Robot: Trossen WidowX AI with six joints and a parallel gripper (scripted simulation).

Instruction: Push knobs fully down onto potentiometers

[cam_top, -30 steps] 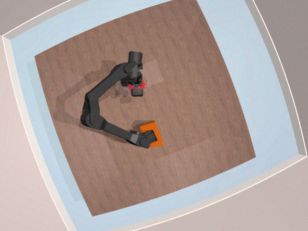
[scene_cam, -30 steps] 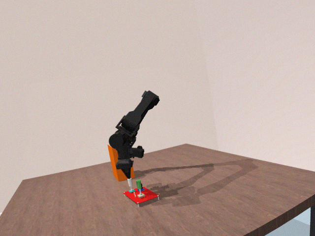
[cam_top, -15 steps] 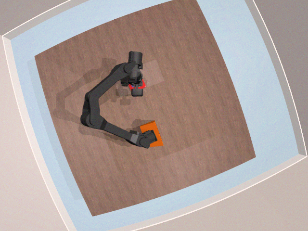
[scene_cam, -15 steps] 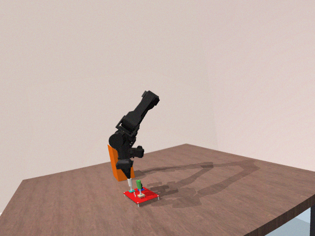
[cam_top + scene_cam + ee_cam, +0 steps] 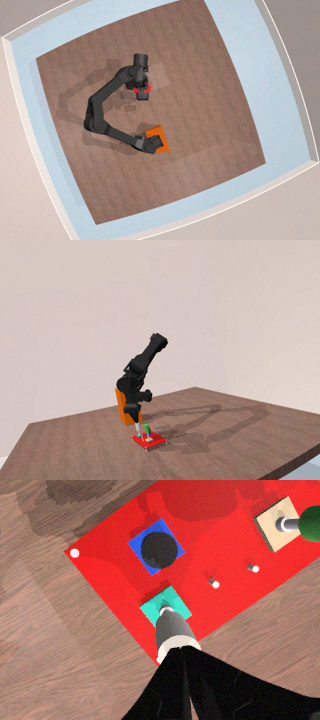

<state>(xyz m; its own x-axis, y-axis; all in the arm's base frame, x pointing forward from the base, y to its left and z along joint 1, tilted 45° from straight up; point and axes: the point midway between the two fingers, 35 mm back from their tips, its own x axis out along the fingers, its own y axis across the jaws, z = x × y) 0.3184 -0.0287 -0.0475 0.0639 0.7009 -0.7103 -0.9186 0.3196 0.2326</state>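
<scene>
The cream knob is 20 mm below my gripper tip. Round my gripper tip: green knob (90 mm ahead, 10 mm to the left).
</scene>
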